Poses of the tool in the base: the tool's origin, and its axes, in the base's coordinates. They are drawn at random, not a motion.
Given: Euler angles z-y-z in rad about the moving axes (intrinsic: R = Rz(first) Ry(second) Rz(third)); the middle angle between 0 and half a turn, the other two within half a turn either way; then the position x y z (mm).
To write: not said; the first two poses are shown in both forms.
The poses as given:
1: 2.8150 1.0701 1.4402 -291 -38 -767
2: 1.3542 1.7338 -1.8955 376 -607 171
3: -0.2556 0.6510 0.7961 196 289 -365
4: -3.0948 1.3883 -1.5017 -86 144 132
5: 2.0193 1.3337 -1.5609 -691 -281 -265
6: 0.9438 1.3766 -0.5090 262 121 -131
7: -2.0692 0.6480 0.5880 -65 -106 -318
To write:
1: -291 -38 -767 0.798 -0.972 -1.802
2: 376 -607 171 -1.748 -0.095 -0.397
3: 196 289 -365 0.331 0.570 0.521
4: -86 144 132 -1.101 -1.077 1.382
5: -691 -281 -265 -1.312 -0.292 0.388
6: 262 121 -131 -0.921 1.036 0.363
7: -65 -106 -318 0.689 0.170 -1.425
